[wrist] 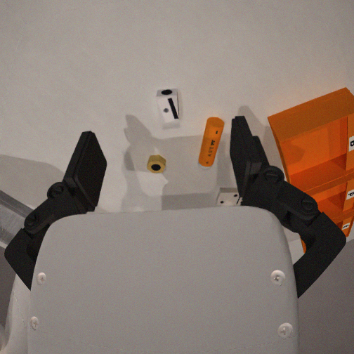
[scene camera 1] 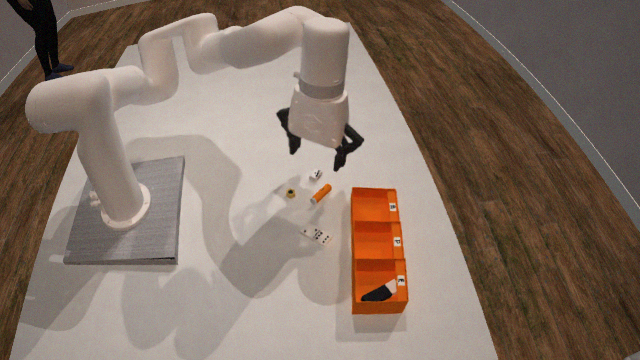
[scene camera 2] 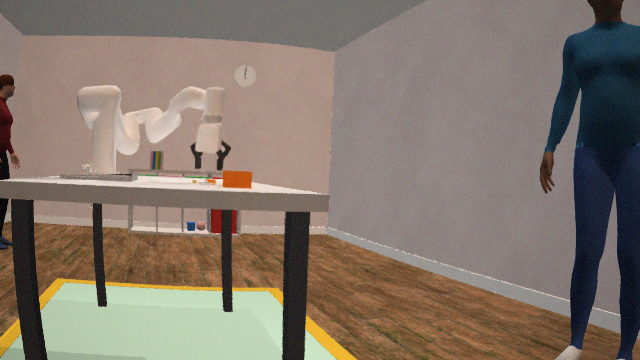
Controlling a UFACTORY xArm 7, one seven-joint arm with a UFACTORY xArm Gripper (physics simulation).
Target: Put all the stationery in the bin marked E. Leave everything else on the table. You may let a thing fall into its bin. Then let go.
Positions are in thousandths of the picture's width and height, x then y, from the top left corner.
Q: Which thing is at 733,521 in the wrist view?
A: The gripper.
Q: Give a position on an orange battery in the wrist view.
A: At 600,377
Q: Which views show the gripper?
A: The wrist view, scene camera 1 and scene camera 2: all of them.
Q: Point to an orange three-part bin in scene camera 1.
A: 590,693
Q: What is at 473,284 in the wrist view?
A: A pencil sharpener.
